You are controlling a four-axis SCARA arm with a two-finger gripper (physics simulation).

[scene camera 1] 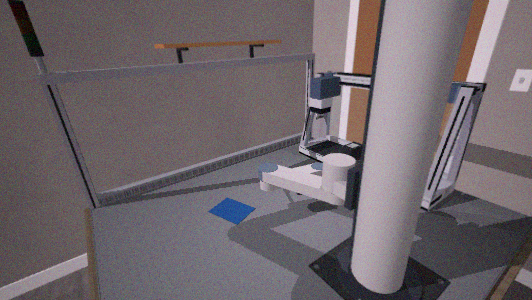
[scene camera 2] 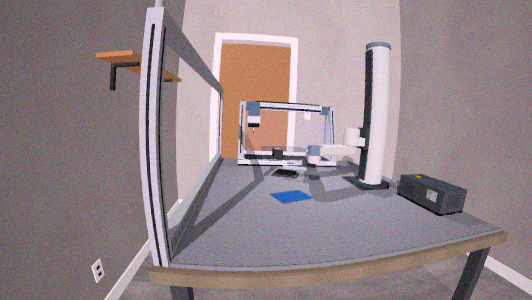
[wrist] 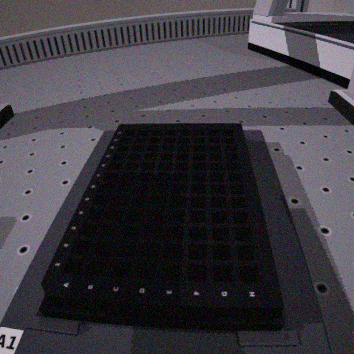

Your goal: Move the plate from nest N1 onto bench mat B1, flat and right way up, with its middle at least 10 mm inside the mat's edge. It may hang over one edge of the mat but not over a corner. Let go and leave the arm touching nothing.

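Pixels of known places: gripper, between the fingertips: [scene camera 2: 285, 164] [wrist: 166, 80]; arm's base, origin of its link: [scene camera 1: 375, 276] [scene camera 2: 369, 184].
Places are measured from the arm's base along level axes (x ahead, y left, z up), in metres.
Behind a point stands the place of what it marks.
The black plate [wrist: 162, 210] {x 0.512, y -0.183, z 0.038 m} [scene camera 2: 286, 173] {x 0.532, y -0.152, z 0.034 m} lies flat in the dark grey nest N1 [wrist: 274, 200] {x 0.508, y -0.242, z 0.025 m}, its lettered and numbered well face up. The arm hides it in scene camera 1. My gripper [wrist: 166, 80] {x 0.536, y -0.197, z 0.086 m} is open, one finger at each side edge of the wrist view, with nothing between the fingers. It is above the nest area, and the plate lies below the hand, centred left to right in the wrist view. The exact height above the plate cannot be told. The blue bench mat B1 [scene camera 1: 232, 210] {x 0.571, y 0.207, z 0.015 m} [scene camera 2: 291, 196] {x 0.578, y 0.216, z 0.015 m} lies flat on the table with nothing on it.
The arm's column [scene camera 1: 400, 150] {x -0.037, y 0.065, z 0.470 m} [scene camera 2: 376, 115] {x 0.044, y 0.060, z 0.441 m} stands on the table. A gantry machine [scene camera 2: 287, 162] stands behind the nest. A dark box [scene camera 2: 432, 194] {x -0.032, y 0.490, z 0.095 m} is at the right. A framed panel with a slotted rail [scene camera 1: 200, 172] {x 1.004, y 0.183, z 0.018 m} [wrist: 125, 37] {x 1.004, y -0.270, z 0.026 m} runs along one table side.
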